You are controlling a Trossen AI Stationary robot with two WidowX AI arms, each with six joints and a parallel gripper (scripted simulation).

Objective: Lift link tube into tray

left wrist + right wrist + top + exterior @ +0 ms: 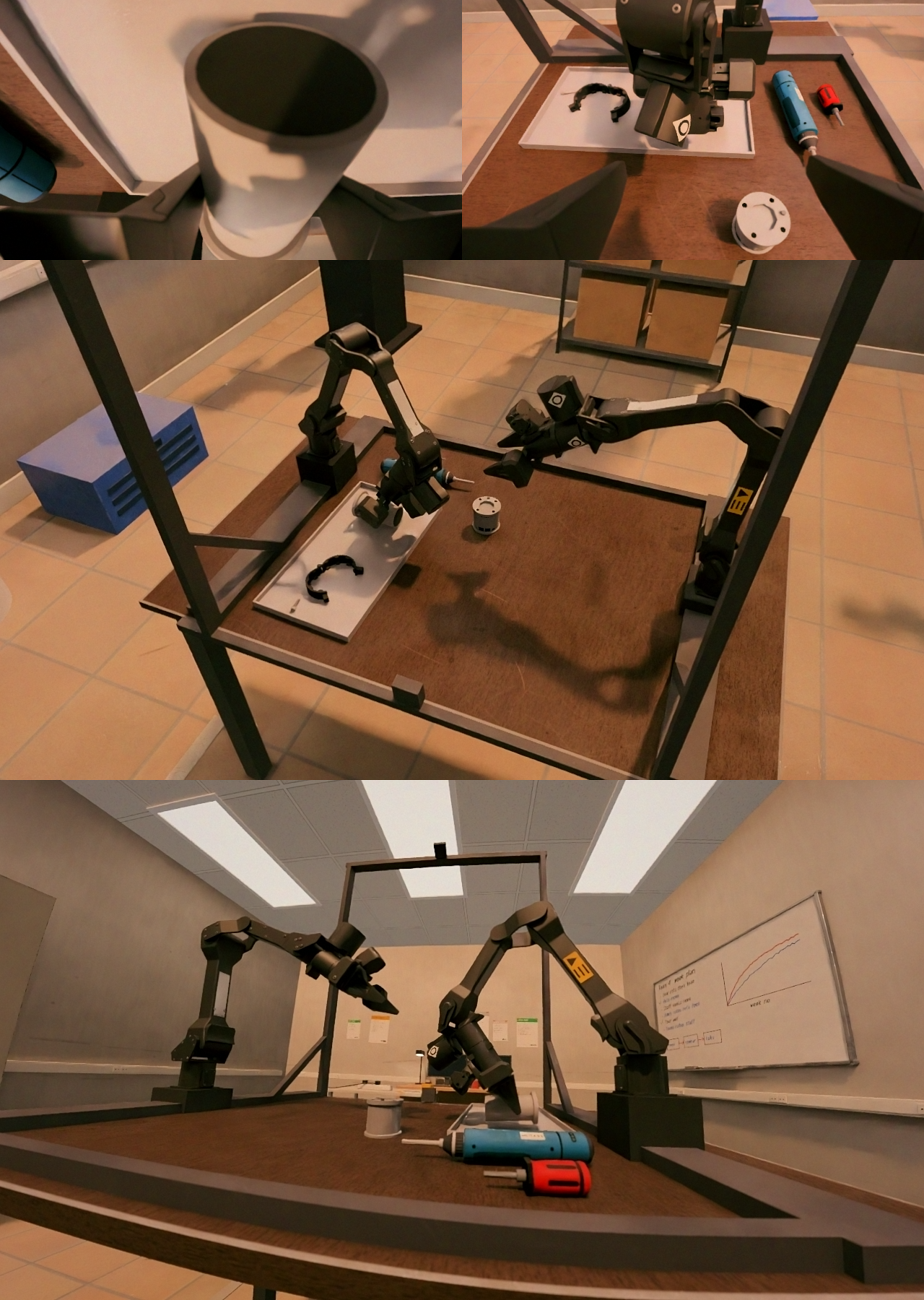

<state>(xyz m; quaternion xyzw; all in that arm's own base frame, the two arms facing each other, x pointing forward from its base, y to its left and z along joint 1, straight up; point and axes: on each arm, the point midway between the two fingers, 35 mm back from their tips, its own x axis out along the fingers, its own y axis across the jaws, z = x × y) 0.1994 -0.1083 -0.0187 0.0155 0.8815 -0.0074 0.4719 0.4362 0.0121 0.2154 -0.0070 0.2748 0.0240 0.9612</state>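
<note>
Right now my left hand is 11 cm past the white tray and 6 cm above it. From my left hand the other things lie so: link tube: 2 cm below, 1 cm ahead; joint module: 21 cm to the right, 11 cm ahead, 4 cm below; small pin: 29 cm behind, 6 cm below, 2 cm to the left.
</note>
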